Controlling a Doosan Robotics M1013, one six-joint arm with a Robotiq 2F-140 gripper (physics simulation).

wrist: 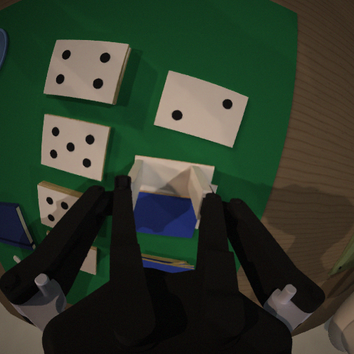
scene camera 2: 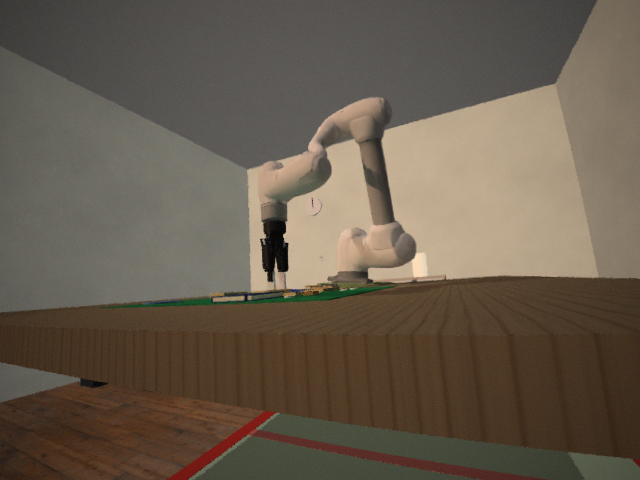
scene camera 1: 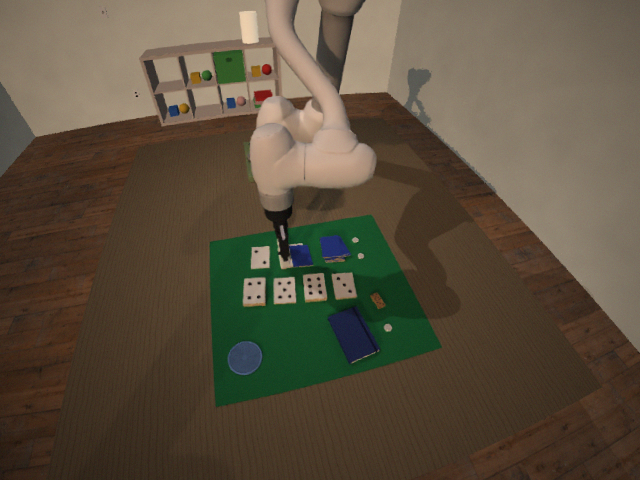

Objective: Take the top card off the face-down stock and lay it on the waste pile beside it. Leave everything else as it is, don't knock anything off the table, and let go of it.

I see my gripper (scene camera 2: 277,292), a dark blue notebook (scene camera 1: 354,336) and a green mat (scene camera 1: 299,348).
My gripper also shows in the wrist view (wrist: 165,173) and in scene camera 1 (scene camera 1: 284,259). The green mat also shows in the wrist view (wrist: 255,55) and in scene camera 2 (scene camera 2: 329,295).
